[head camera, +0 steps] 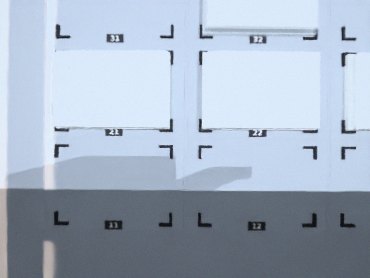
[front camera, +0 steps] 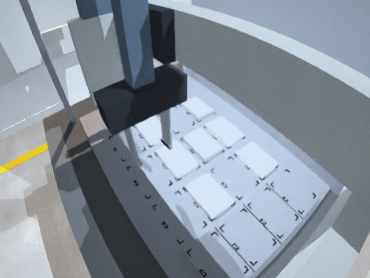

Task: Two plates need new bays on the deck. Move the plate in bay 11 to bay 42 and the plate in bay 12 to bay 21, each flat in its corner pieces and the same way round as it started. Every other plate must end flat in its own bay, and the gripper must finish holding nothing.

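Places are measured from the robot's base along level axes (x ahead, y left, z up), in centimetres.
Pixels of known places: gripper, between the fingertips: [front camera: 152,152]; robot's base, origin of its link: [head camera: 58,221] [front camera: 109,138].
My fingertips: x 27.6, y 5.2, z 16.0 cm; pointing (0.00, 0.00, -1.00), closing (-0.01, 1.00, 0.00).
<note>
Ahead of a thing's pixels: the offset from my fingertips to its top centre. "spot": to the spot under its first point.
My gripper [front camera: 153,155] is open, its two jaws apart with no plate between them, above the bay 21 and 22 side of the deck; the jaws do not show in the head view. A white plate @[dx -21.2, dy +9.8, dz -14.6 cm] [front camera: 148,131] [head camera: 112,89] lies flat in bay 21, partly behind the jaws in the front view. Another white plate @[dx -4.8, dy +31.2, dz -14.6 cm] [front camera: 224,131] lies flat in bay 42. In the head view, bay 11 @[spot: dx -21.2, dy -5.5, dz -16.0 cm] [head camera: 113,225] and bay 12 @[spot: dx -4.8, dy -5.5, dz -16.0 cm] [head camera: 256,226] hold no plate and show their corner pieces.
Other plates lie flat in bay 22 @[spot: dx -3.3, dy +9.1, dz -14.6 cm] [front camera: 177,161] [head camera: 260,90], bay 32 @[spot: dx -4.1, dy +19.9, dz -14.6 cm] [front camera: 202,144] [head camera: 260,14], bay 23 @[spot: dx +12.4, dy +9.5, dz -14.6 cm] [front camera: 210,196] [head camera: 361,90], bay 41 @[spot: dx -19.7, dy +30.8, dz -14.6 cm] [front camera: 198,108] and bay 43 @[spot: dx +12.1, dy +30.1, dz -14.6 cm] [front camera: 256,160]. A tall wall [front camera: 280,85] runs along the deck's far side.
</note>
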